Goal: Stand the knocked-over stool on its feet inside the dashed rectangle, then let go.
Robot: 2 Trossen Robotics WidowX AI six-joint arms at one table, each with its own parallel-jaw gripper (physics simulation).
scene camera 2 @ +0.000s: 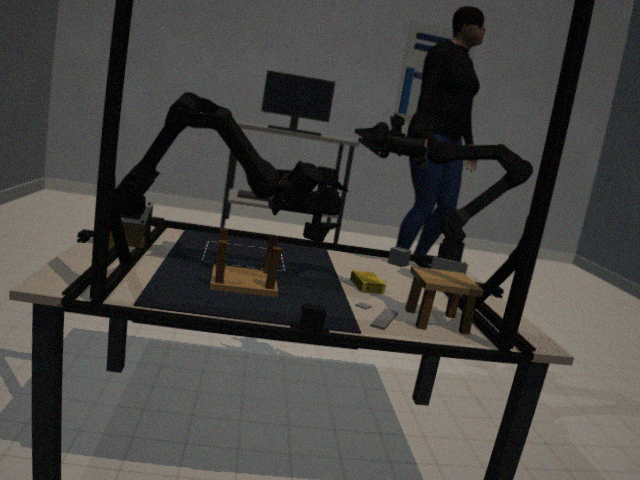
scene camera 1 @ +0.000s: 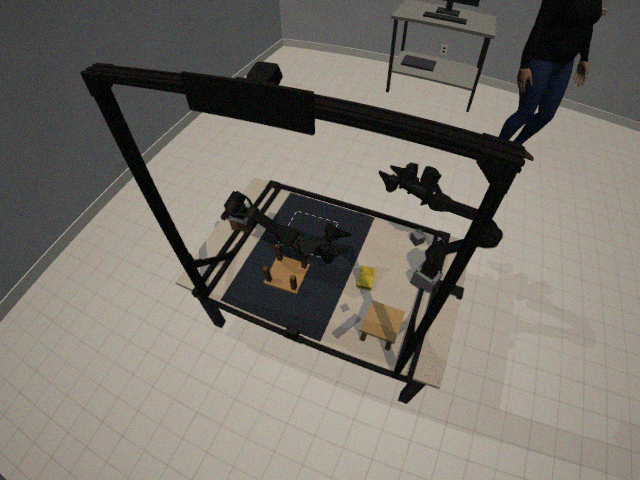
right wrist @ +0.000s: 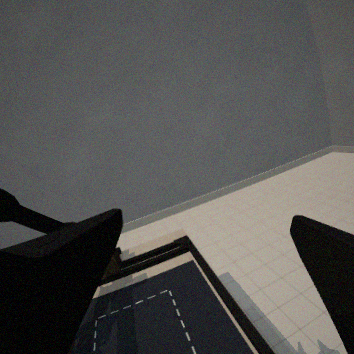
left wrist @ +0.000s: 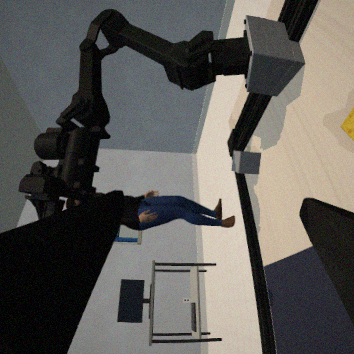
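Pixels of known places: left gripper, fingertip midpoint: (scene camera 2: 343,207) (scene camera 1: 349,242) (left wrist: 214,202); right gripper, fingertip midpoint: (scene camera 2: 356,135) (scene camera 1: 384,168) (right wrist: 207,220); left arm's base, link origin: (scene camera 2: 130,210) (scene camera 1: 240,212); right arm's base, link origin: (scene camera 2: 449,261) (scene camera 1: 429,272) (left wrist: 246,54).
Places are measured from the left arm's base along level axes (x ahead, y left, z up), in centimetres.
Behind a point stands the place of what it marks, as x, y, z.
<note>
The knocked-over stool (scene camera 1: 287,273) @[32.6, -18.0, -8.6] (scene camera 2: 244,279) @[32.4, -19.8, -8.6] lies upside down, light wooden seat flat on the dark mat (scene camera 1: 248,297) @[21.6, -34.6, -10.2] (scene camera 2: 175,289) @[17.4, -28.8, -10.1] and dark legs pointing up. It is on the near side of the dashed rectangle (scene camera 1: 316,217) (scene camera 2: 205,251) (right wrist: 170,291), which the left arm partly hides in scene camera 1. My left gripper (scene camera 1: 345,245) @[55.9, -5.1, 9.7] (scene camera 2: 339,207) @[55.9, -5.1, 9.7] (left wrist: 214,202) @[55.9, -5.1, 9.7] is open and empty, above the mat, to the right of the stool in the picture. My right gripper (scene camera 1: 386,171) @[60.9, 21.8, 28.5] (scene camera 2: 364,138) @[60.9, 21.8, 28.5] (right wrist: 206,220) @[60.9, 21.8, 28.5] is open and empty, raised high, away from the stool.
An upright wooden stool (scene camera 1: 393,315) @[81.5, -25.4, 0.6] (scene camera 2: 447,279) @[78.2, -30.3, 0.6] stands at the front right. A yellow block (scene camera 1: 366,277) @[65.7, -7.7, -7.8] (scene camera 2: 367,281) @[64.4, -11.4, -7.8] (left wrist: 348,127) @[67.0, -2.4, -7.7] lies right of the mat. A flat grey strip (scene camera 2: 384,318) @[64.8, -31.8, -10.0] and a small grey piece (scene camera 2: 363,305) @[61.4, -23.8, -10.2] lie nearby. A black frame surrounds the table.
</note>
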